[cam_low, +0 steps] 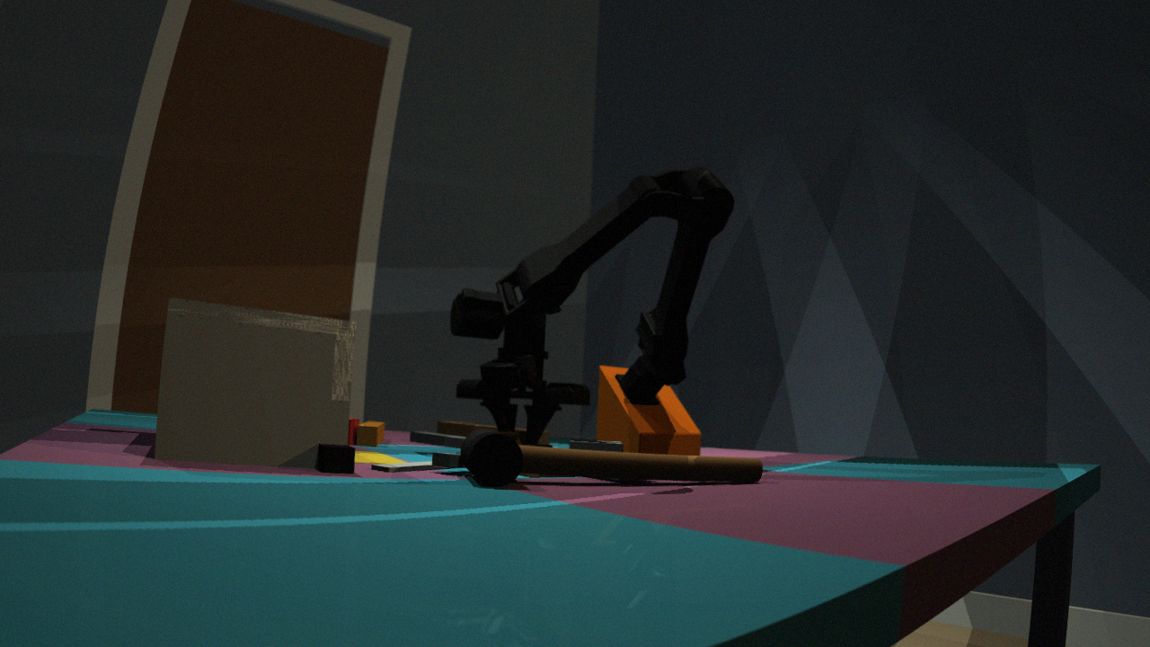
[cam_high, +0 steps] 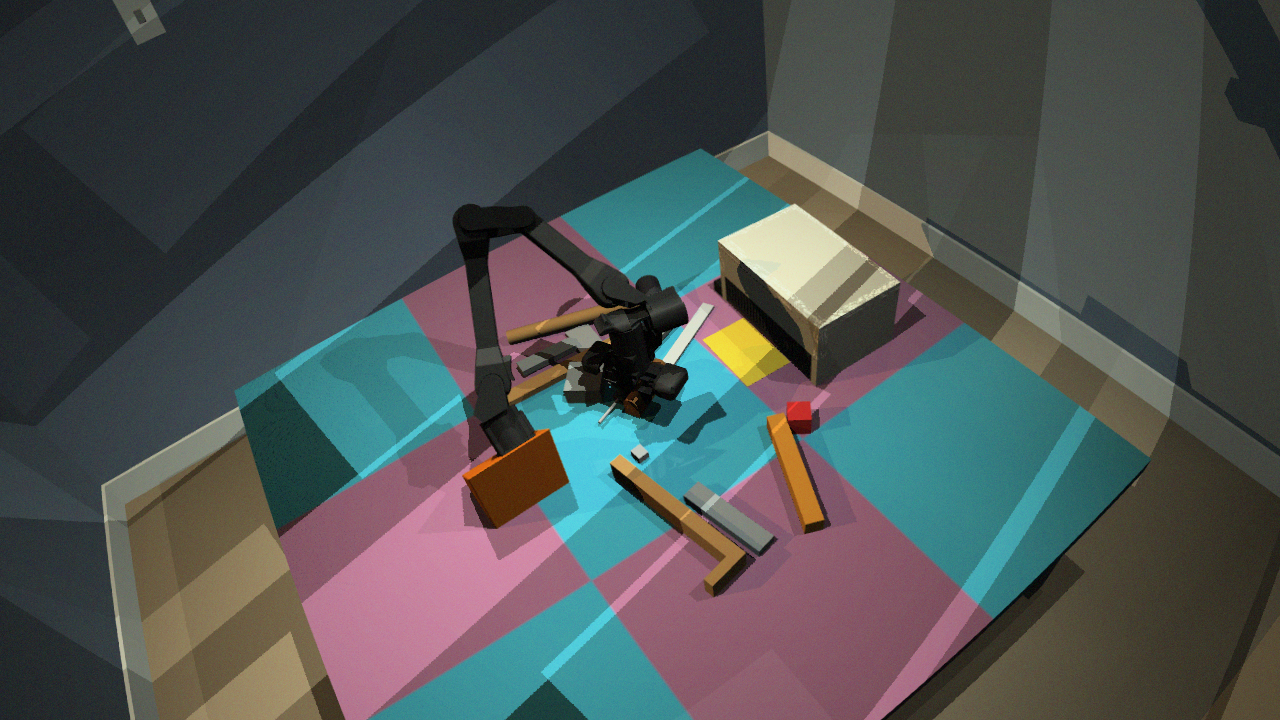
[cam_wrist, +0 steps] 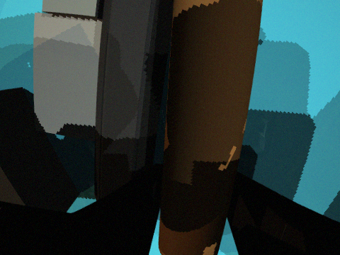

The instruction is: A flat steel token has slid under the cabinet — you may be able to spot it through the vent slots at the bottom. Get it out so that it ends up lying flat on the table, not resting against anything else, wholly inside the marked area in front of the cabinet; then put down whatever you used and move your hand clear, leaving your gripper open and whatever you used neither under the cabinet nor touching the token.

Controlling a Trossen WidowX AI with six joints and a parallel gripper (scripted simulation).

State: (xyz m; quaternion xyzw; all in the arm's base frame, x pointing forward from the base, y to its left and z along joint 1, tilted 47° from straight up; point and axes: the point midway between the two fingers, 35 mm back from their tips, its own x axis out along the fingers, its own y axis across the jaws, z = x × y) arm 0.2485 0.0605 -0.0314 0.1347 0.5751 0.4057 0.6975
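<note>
The grey block lies 50 mm behind my gripper tip, 100 mm to the left of it and 10 mm above it. Round my gripper tip: screwdriver: 20 mm behind, 30 mm to the left; long wooden stick: 50 mm behind, 160 mm to the left; small grey cube: 70 mm behind, 90 mm to the right.
</note>
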